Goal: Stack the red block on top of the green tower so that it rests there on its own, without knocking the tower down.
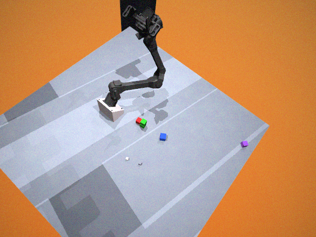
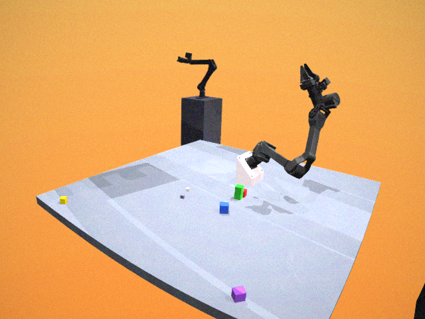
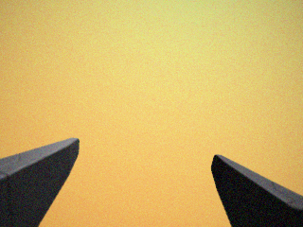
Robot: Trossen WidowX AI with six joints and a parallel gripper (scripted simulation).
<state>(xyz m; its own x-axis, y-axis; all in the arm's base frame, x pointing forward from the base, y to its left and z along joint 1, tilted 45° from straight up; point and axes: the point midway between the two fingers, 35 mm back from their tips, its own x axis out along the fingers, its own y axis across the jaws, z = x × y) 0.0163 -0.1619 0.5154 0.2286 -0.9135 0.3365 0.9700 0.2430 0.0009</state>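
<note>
Right now my gripper tip is 590 mm above the red block, 180 mm short of it and 160 mm to the left of it. From my gripper tip the other things lie so: dark cube: 590 mm below, 380 mm ahead, 350 mm to the right; white cube: 590 mm below, 380 mm to the right, 300 mm ahead; blue cube: 580 mm below, 360 mm ahead, 140 mm to the right.
</note>
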